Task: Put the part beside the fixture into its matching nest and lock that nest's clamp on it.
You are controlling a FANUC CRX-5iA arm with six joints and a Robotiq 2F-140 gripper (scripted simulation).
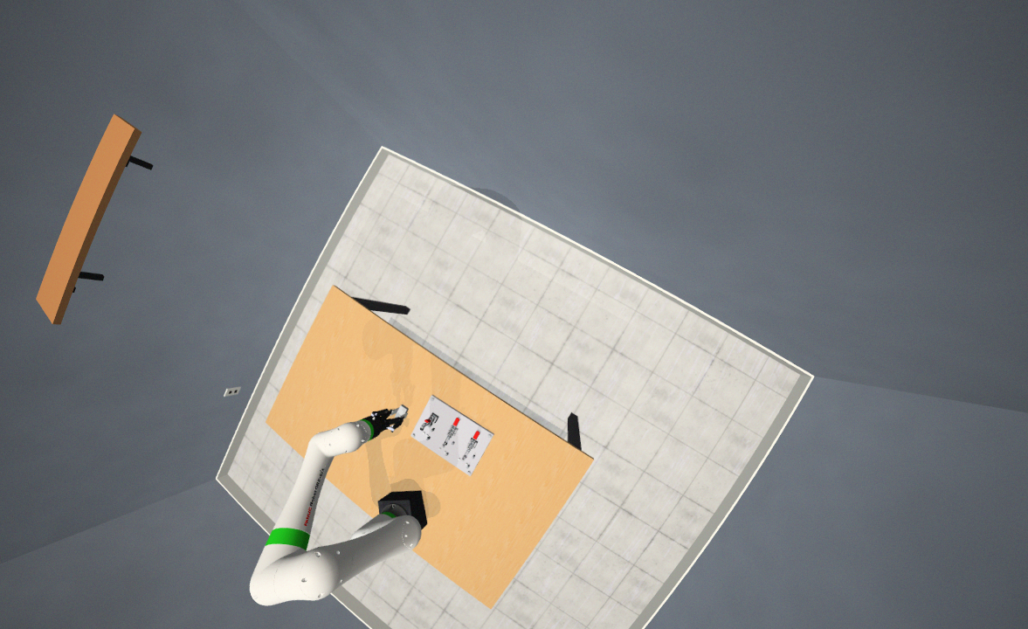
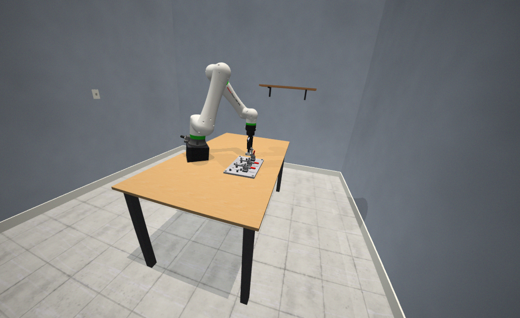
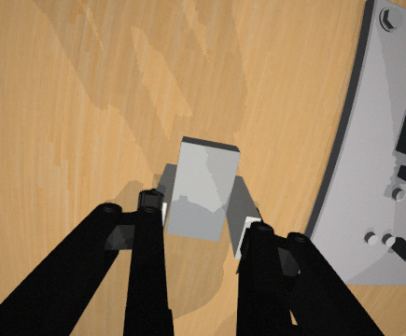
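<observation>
The grey rectangular part is 30 mm below my hand. The rest, counted from my hand: fixture plate (110 mm ahead, 250 mm to the right, 30 mm below).
</observation>
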